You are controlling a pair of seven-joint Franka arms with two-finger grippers.
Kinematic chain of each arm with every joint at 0, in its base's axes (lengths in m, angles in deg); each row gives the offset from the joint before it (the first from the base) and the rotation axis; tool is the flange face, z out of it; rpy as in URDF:
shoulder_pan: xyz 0 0 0.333 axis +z
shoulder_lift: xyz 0 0 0 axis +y
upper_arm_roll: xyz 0 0 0.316 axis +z
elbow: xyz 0.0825 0 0 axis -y
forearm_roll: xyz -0.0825 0 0.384 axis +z
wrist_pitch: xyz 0 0 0 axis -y
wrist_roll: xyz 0.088 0 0 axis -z
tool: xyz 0 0 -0.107 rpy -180 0 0
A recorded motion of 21 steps. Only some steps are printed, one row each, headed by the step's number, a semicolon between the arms.
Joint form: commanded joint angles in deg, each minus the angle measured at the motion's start. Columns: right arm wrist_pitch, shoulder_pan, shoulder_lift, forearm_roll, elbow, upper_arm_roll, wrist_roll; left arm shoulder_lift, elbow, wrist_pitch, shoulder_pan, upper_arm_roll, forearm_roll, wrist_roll.
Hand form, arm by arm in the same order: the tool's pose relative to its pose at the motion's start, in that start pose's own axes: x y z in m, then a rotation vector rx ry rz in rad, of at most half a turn. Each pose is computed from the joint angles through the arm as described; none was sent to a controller.
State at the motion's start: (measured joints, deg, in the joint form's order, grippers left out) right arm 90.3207 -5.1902 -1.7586 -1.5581 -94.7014 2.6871 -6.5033; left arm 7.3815 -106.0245 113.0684 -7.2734 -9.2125 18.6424 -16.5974
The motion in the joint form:
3: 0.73 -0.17 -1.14 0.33 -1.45 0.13 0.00; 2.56 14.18 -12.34 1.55 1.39 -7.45 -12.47
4: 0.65 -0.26 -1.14 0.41 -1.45 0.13 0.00; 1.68 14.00 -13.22 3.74 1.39 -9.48 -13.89
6: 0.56 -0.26 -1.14 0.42 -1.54 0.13 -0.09; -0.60 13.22 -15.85 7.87 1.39 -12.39 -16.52
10: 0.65 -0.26 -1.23 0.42 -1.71 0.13 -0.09; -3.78 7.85 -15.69 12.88 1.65 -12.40 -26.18
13: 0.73 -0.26 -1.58 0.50 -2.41 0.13 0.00; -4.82 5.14 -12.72 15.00 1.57 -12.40 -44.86
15: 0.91 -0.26 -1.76 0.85 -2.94 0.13 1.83; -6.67 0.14 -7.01 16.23 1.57 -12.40 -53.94
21: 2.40 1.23 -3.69 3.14 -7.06 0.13 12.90; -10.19 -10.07 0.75 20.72 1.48 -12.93 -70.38
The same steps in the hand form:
3: -0.0051 -0.0011 0.0004 0.0039 0.0078 0.0007; 0.0252 -0.0455 -0.0594 -0.0924 -0.0718 -0.3557
4: -0.0053 -0.0004 0.0005 0.0055 0.0065 0.0023; 0.0213 -0.0670 -0.0600 -0.1183 -0.0952 -0.4261
6: -0.0055 -0.0005 0.0014 0.0060 0.0034 0.0007; 0.0075 -0.1077 -0.0629 -0.1474 -0.1461 -0.5522
10: -0.0059 -0.0006 0.0018 0.0059 0.0036 0.0007; -0.0176 -0.1533 -0.0393 -0.1106 -0.2077 -0.8022
13: -0.0079 -0.0011 0.0043 0.0076 -0.0010 0.0022; -0.0239 -0.1693 -0.0270 -0.0843 -0.2134 -1.1609
15: -0.0087 -0.0019 0.0067 0.0138 -0.0035 0.0341; -0.0326 -0.1741 -0.0105 -0.0892 -0.1843 -1.3387
21: -0.0165 -0.0214 0.0207 0.0504 -0.0169 0.2032; -0.0661 -0.1964 0.0347 -0.0698 -0.2009 -1.6937

